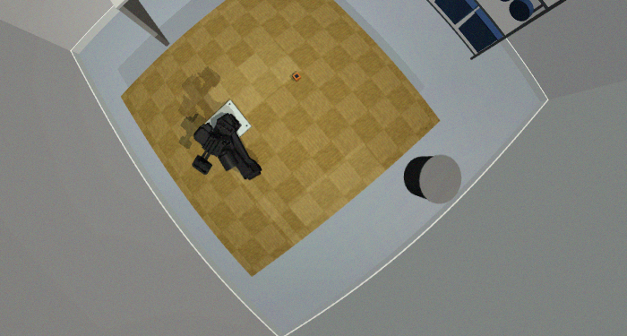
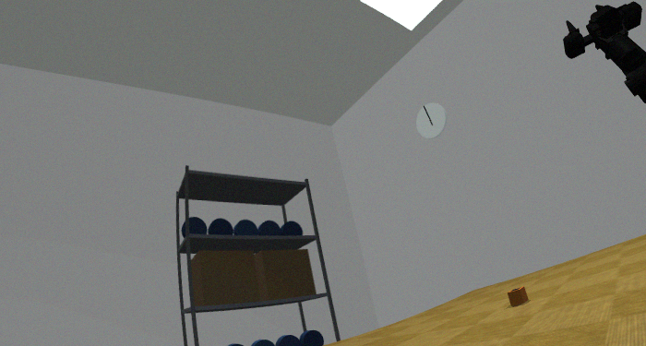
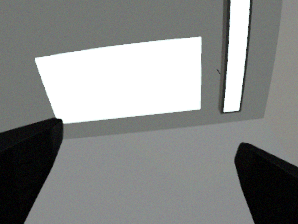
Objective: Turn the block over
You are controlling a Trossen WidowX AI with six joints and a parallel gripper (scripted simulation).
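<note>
Right now my gripper tip is 440 mm short of the orange block, 60 mm to the right of it and 540 mm above it.
</note>
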